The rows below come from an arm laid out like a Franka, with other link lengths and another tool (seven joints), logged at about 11 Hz.
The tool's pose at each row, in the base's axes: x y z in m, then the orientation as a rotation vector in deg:
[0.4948, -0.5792, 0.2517, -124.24, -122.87, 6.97]
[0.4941, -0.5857, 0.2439, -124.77, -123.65, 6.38]
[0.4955, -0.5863, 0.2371, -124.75, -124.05, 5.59]
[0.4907, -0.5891, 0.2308, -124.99, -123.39, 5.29]
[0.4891, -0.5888, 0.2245, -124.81, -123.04, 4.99]
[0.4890, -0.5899, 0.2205, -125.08, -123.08, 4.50]
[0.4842, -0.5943, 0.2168, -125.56, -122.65, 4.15]
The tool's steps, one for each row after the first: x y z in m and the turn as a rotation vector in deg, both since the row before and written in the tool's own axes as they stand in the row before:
[-0.0066, 0.0003, 0.0078, -0.93, -0.35, -0.10]
[-0.0006, 0.0021, 0.0066, -0.54, 0.19, -0.20]
[-0.0029, -0.0042, 0.0067, 0.08, 0.37, 0.40]
[0.0002, -0.0010, 0.0064, 0.14, 0.41, 0.06]
[-0.0012, 0.0003, 0.0040, -0.38, 0.09, 0.10]
[-0.0045, -0.0044, 0.0040, -0.19, 0.16, 0.41]

